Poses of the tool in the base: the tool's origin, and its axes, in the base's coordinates. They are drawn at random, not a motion.
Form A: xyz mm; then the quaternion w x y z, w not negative.
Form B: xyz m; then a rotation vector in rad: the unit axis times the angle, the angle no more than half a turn. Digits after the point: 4 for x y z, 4 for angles.
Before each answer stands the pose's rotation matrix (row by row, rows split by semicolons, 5 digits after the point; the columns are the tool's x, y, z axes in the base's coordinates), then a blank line. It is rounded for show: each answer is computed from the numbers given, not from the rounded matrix.
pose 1, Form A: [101.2 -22.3 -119.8 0.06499 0.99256 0.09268 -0.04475]
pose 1, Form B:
0.97882 0.18980 -0.07679; 0.17817 -0.97437 -0.13731; -0.10088 0.12072 -0.98755

[0.1012 -0.0223 -0.1198 2.9955 0.2797 -0.1351]
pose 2, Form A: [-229.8 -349.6 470.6 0.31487 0.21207 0.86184 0.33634]
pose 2, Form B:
-0.71177 0.15373 0.68538; 0.57734 0.68381 0.44619; -0.40008 0.71328 -0.57547

[-0.2298 -0.3496 0.4706 0.5588 2.2709 0.8862]
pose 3, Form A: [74.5 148.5 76.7 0.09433 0.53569 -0.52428 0.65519]
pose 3, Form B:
-0.40828 -0.68531 0.60304; -0.43809 -0.43247 -0.78807; 0.80086 -0.58594 -0.12366

[0.0745 0.1485 0.0767 1.5888 -1.5549 1.9432]
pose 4, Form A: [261.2 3.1 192.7 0.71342 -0.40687 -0.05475 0.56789]
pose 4, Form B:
0.34901 -0.76573 -0.54023; 0.85483 0.02392 0.51835; -0.38399 -0.64272 0.66292

[0.2612 0.0031 0.1927 -0.9016 -0.1213 1.2585]
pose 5, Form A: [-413.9 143.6 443.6 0.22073 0.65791 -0.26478 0.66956]
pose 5, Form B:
-0.03685 -0.64400 0.76414; -0.05282 -0.76234 -0.64502; 0.99792 -0.06413 -0.00592

[-0.4139 0.1436 0.4436 1.8189 -0.7320 1.8511]
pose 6, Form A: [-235.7 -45.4 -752.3 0.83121 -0.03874 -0.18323 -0.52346]
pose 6, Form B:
0.38483 0.88441 -0.26405; -0.85602 0.44897 0.25623; 0.34516 0.12743 0.92985

[-0.2357 -0.0454 -0.7523 -0.0822 -0.3886 -1.1101]
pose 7, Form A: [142.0 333.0 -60.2 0.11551 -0.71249 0.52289 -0.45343]
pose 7, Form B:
0.04197 -0.64036 0.76693; -0.84986 -0.42649 -0.30959; 0.52533 -0.63879 -0.56212

[0.1420 0.3330 -0.0602 -2.0874 1.5319 -1.3284]
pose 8, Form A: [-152.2 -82.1 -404.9 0.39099 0.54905 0.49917 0.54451]
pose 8, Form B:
-0.09133 0.12234 0.98828; 0.97394 -0.19590 0.11426; 0.20759 0.97296 -0.10126

[-0.1522 -0.0821 -0.4049 1.3948 1.2681 1.3833]
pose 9, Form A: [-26.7 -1.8 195.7 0.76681 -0.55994 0.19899 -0.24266]
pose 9, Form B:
0.80304 0.14930 0.57692; -0.59499 0.25518 0.76215; -0.03342 -0.95530 0.29375

[-0.0267 -0.0018 0.1957 -1.2159 0.4321 -0.5270]
